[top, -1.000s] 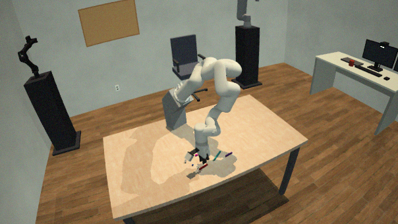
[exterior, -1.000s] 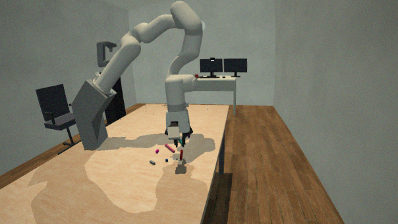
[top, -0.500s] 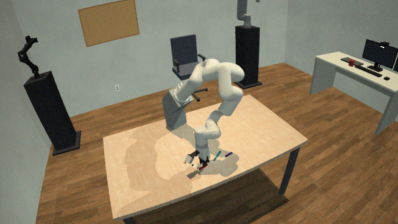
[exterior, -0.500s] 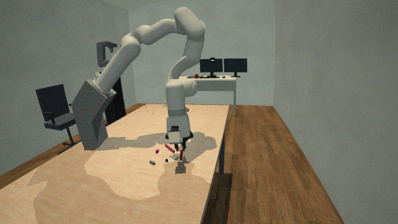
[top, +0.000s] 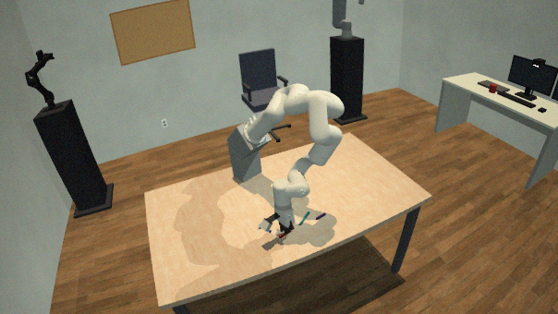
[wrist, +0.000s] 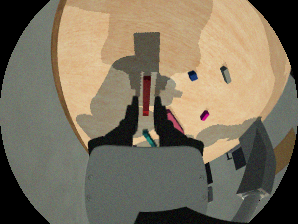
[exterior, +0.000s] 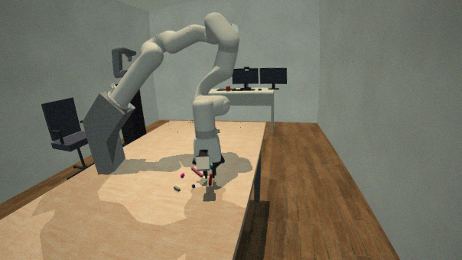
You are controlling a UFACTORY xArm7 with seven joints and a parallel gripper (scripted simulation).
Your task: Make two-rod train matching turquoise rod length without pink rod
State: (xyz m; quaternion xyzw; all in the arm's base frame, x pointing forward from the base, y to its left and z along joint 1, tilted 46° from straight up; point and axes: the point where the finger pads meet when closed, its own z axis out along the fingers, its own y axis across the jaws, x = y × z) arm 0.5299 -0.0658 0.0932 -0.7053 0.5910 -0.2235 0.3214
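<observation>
Right now the red rod is 30 mm below my hand. Also, from my hand: pink rod: 80 mm behind, 40 mm to the left, 30 mm below; then tiny blue rod: 50 mm behind, 60 mm to the right, 30 mm below; then magenta rod: 130 mm behind, 30 mm below.
</observation>
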